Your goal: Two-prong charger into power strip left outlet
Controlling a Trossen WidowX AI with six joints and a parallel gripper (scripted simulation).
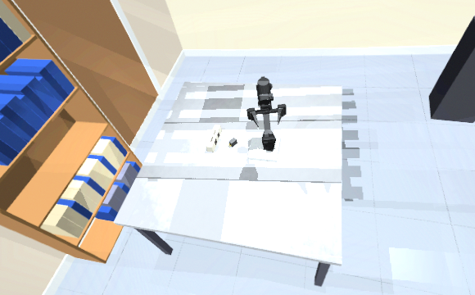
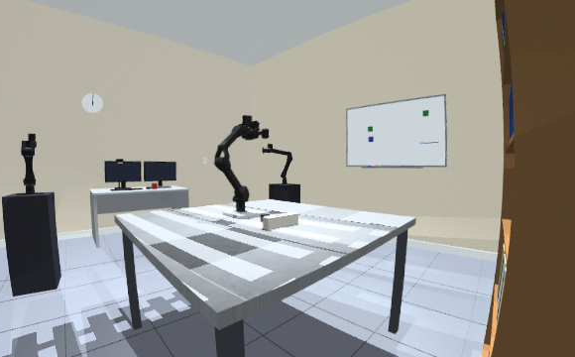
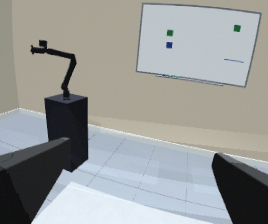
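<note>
Right now the black two-prong charger is 49 cm below my gripper tip, 34 cm ahead of it and 21 cm to the right of it.
</note>
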